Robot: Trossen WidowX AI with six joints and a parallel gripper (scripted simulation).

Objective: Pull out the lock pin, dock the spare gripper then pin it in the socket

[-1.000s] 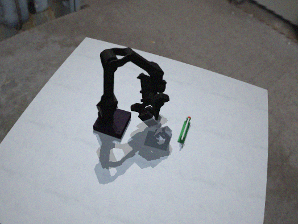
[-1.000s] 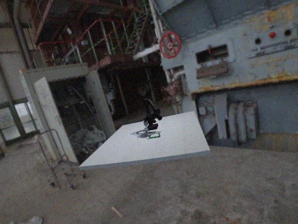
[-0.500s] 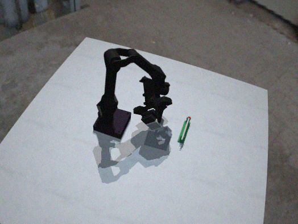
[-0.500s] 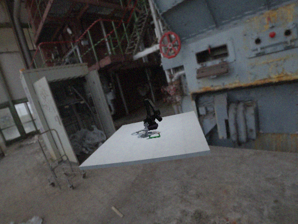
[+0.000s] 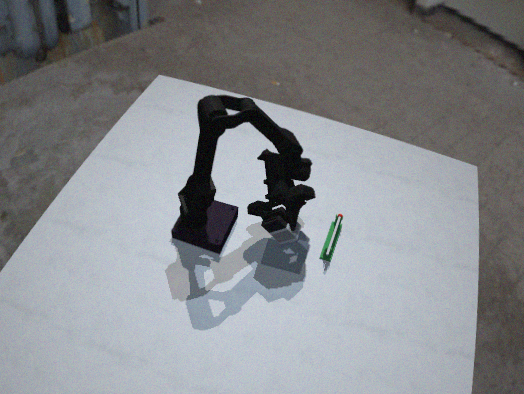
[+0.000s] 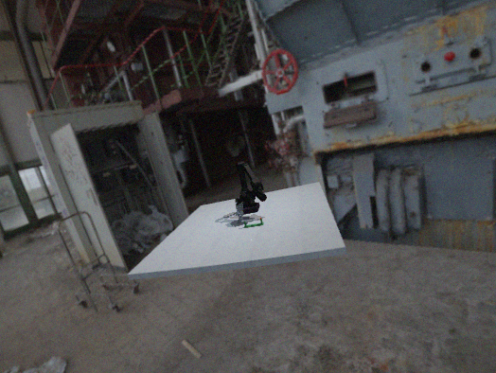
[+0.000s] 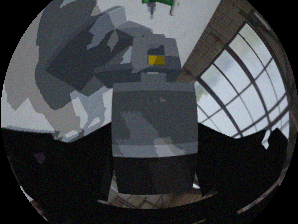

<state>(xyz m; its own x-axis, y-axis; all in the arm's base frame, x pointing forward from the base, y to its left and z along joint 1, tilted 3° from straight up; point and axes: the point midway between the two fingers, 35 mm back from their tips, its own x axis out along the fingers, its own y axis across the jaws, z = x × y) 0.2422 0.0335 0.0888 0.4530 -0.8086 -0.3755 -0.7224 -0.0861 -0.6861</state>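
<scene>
The green block is 13 cm to the left of my gripper tip, 12 cm ahead of it and 10 cm below it. The rest, counted from my gripper tip: grey mount (7 cm below, 3 cm ahead, 2 cm to the left); spare gripper (1 cm to the left).
</scene>
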